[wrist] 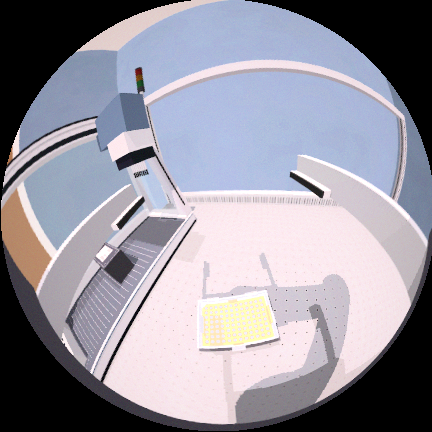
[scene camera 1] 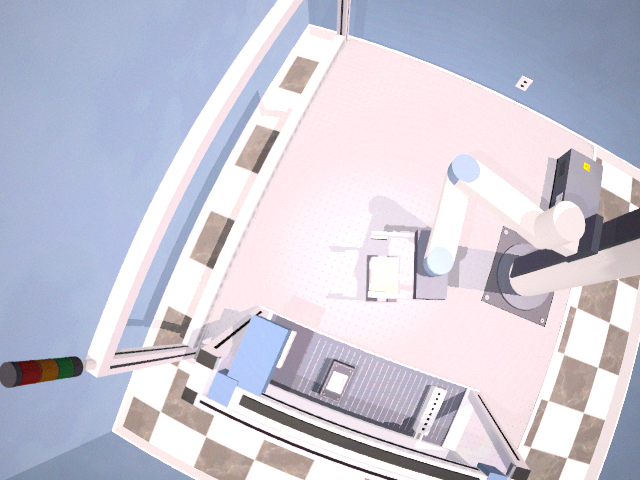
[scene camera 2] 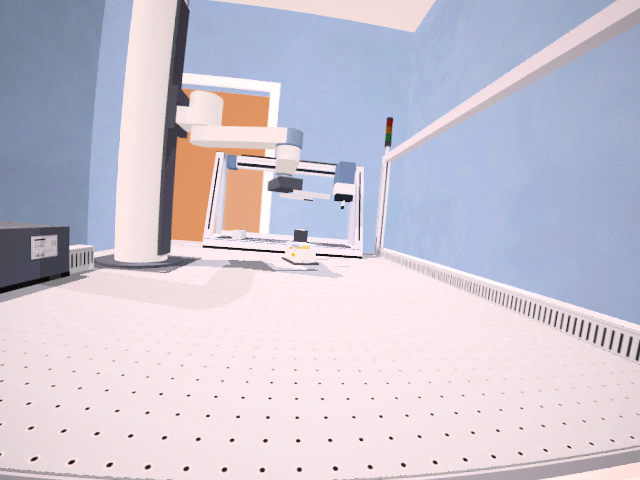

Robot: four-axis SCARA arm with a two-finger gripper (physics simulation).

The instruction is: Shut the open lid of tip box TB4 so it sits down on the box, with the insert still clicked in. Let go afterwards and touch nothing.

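Frame: origin at the arm's base, x down, y back, z left, level; millimetres.
Seen in the pictures: gripper, fingertip midpoint: (wrist: 212,174) (scene camera 1: 370,264) (scene camera 2: 320,198); arm's base, origin of the base link: (scene camera 1: 523,277) (scene camera 2: 141,264).
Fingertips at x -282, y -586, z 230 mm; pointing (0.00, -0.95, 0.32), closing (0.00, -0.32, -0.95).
Pixels of each thing's top centre, then the offset from my fingertips to it. "*": a spot on its surface instead.
- tip box, middle of its top: (wrist: 234,319) (scene camera 1: 385,276) (scene camera 2: 300,243) dx +192, dy +68, dz -20 mm
- yellow insert, middle of its top: (wrist: 234,320) (scene camera 1: 385,276) (scene camera 2: 300,243) dx +195, dy +68, dz -20 mm
- dark block, surface spot: (scene camera 1: 337,381) * dx +149, dy +55, dz +341 mm
- dark controller, surface spot: (scene camera 2: 33,255) * dx +209, dy +620, dz -572 mm
The tip box (scene camera 1: 383,279) (scene camera 2: 300,254) (wrist: 237,322) stands upright on the perforated table. Its clear lid lies flat down over it, with no raised edge that I can see. The yellow insert (wrist: 240,320) shows through the lid in the wrist view and looks level inside the box; its clips are too small to judge. No label reading TB4 is legible. My gripper (scene camera 1: 379,266) (scene camera 2: 315,196) (wrist: 212,174) is open and empty, its two long pale fingers wide apart. It hangs well above the box, apart from it, as the second scene view shows.
A gantry machine with a grey slatted deck (scene camera 1: 305,364) (wrist: 135,287) stands near the box. Its blue-and-white head (scene camera 1: 259,353) (scene camera 2: 343,180) (wrist: 127,125) hangs over one end. The deck bears a dark block (scene camera 1: 337,381) (scene camera 2: 300,235). The arm's column (scene camera 2: 147,129) and a dark controller (scene camera 2: 33,255) stand on the table.
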